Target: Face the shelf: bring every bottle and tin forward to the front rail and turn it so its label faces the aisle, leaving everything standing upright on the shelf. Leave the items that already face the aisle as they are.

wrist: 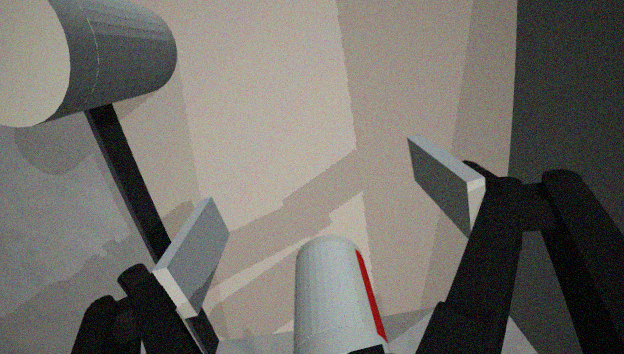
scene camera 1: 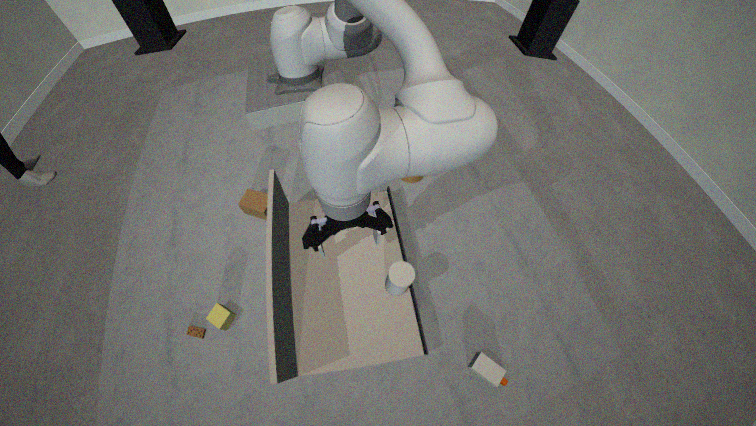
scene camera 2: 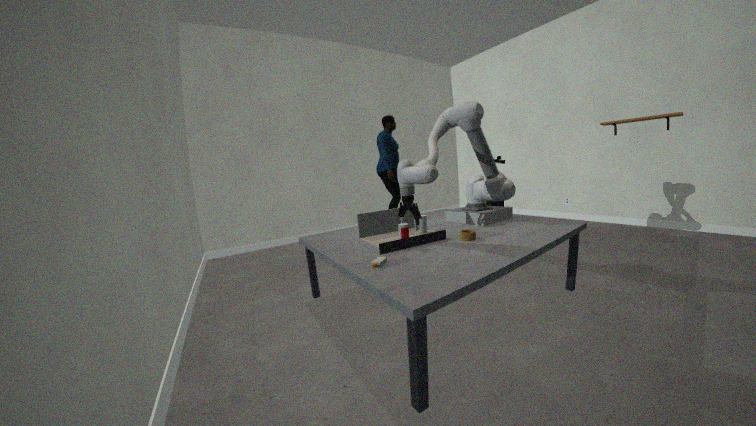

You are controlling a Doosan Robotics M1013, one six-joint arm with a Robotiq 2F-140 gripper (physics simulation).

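Pixels of known places: gripper, fingertip midpoint: (wrist: 313, 188) (scene camera 1: 349, 246) (scene camera 2: 410, 229); arm's base at its link origin: (scene camera 1: 300, 80) (scene camera 2: 477, 209).
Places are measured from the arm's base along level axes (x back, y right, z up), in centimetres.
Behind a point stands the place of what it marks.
The shelf (scene camera 1: 375, 330) @[x -90.2, y -22.7, z -5.6 cm] has a black front rail (scene camera 1: 417, 322) @[x -89.4, y -32.6, z -4.7 cm] (scene camera 2: 412, 242) @[x -76.1, y -32.0, z -6.4 cm] (wrist: 131, 175) @[x -71.2, y -31.1, z -4.5 cm] and a dark back panel (scene camera 1: 281, 296) @[x -83.0, y -3.1, z 3.7 cm] (wrist: 570, 75) @[x -76.0, y -2.5, z -0.7 cm]. A white tin (scene camera 1: 400, 277) @[x -80.4, y -28.4, z 4.3 cm] (scene camera 2: 404, 231) @[x -80.4, y -31.5, z 0.7 cm] (wrist: 120, 55) @[x -79.0, y -26.0, z 1.1 cm] stands upright at the rail; its red label faces the aisle in scene camera 2. A second white tin (scene camera 2: 422, 224) @[x -62.1, y -19.8, z 0.2 cm] (wrist: 330, 295) @[x -63.8, y -17.4, z 1.2 cm] stands upright farther along, set back from the rail; a red label edge shows on its back-panel side in the wrist view. The arm hides it in scene camera 1. My gripper (scene camera 1: 349, 243) @[x -70.0, y -17.8, z -1.8 cm] (scene camera 2: 410, 220) @[x -70.0, y -17.8, z -1.8 cm] (wrist: 313, 188) @[x -70.0, y -17.8, z -1.8 cm] is open above the shelf, its fingers spread beyond both sides of that second tin in the wrist view.
A tan ring (scene camera 1: 412, 178) @[x -46.4, y -38.1, z -6.6 cm] (scene camera 2: 467, 234) @[x -44.8, y -42.1, z -5.0 cm] and a white container (scene camera 1: 487, 368) @[x -102.6, y -48.6, z -6.4 cm] (scene camera 2: 379, 261) @[x -103.6, y -51.7, z -6.3 cm] with an orange cap lie on the aisle side. A brown box (scene camera 1: 253, 203) @[x -54.6, y 9.7, z -4.1 cm], yellow block (scene camera 1: 219, 315) @[x -85.7, y 15.4, z -5.3 cm] and small orange brick (scene camera 1: 196, 331) @[x -89.5, y 23.1, z -8.3 cm] are behind the back panel. A person (scene camera 2: 387, 150) stands beyond the table.
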